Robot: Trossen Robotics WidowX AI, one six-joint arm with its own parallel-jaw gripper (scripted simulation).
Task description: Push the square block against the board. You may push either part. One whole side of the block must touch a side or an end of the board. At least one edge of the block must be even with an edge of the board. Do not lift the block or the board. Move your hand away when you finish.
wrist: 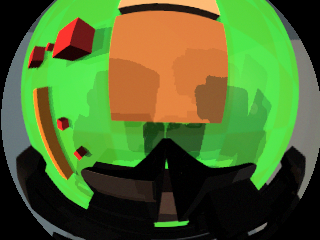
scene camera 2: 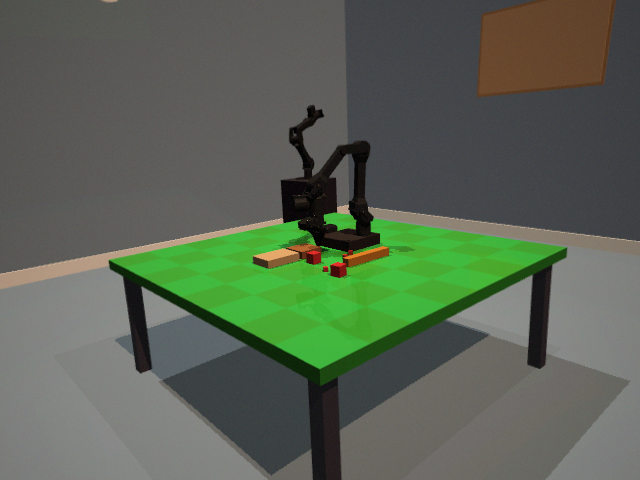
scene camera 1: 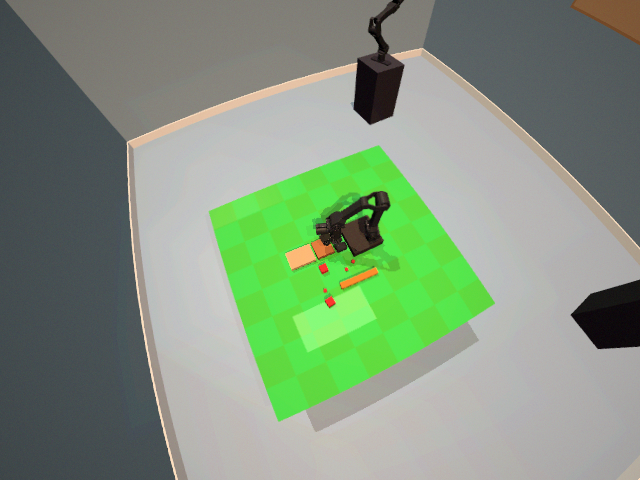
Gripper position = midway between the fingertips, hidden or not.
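My gripper (scene camera 2: pixel 318 246) shut, holding nothing. Wrist view: my gripper (wrist: pixel 166 142), brown square block (wrist: pixel 161 67), long narrow orange board (wrist: pixel 43 114).
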